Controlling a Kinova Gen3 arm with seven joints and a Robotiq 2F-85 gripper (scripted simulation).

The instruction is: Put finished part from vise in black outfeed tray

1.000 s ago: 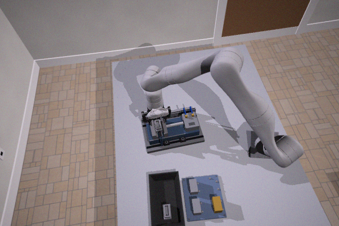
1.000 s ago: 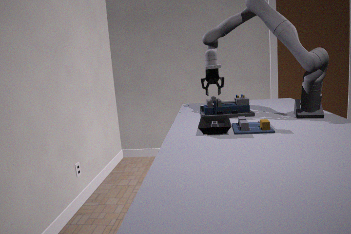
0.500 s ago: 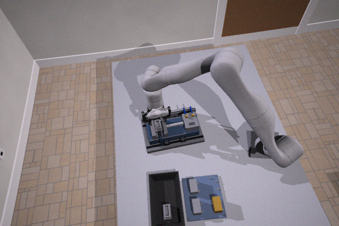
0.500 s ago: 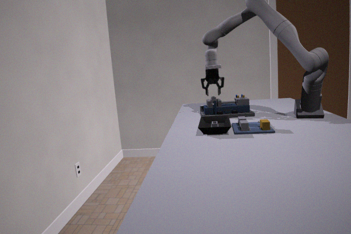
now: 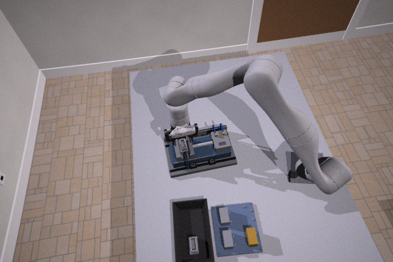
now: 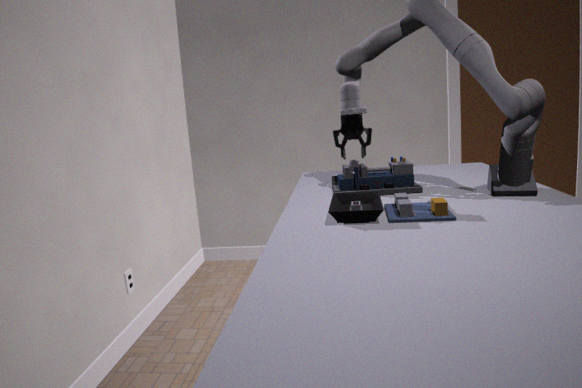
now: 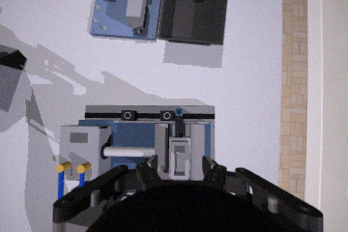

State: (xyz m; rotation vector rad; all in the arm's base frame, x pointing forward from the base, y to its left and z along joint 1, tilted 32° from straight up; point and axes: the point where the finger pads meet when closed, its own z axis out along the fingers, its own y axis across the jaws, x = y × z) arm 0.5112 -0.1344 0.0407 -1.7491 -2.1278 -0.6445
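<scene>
The blue vise lies 7 cm behind my hand, 1 cm to the right of it and 10 cm below it. From my hand the other things lie so: yellow block: 26 cm behind, 37 cm to the left, 11 cm below; blue fixture plate: 21 cm behind, 33 cm to the left, 13 cm below.
</scene>
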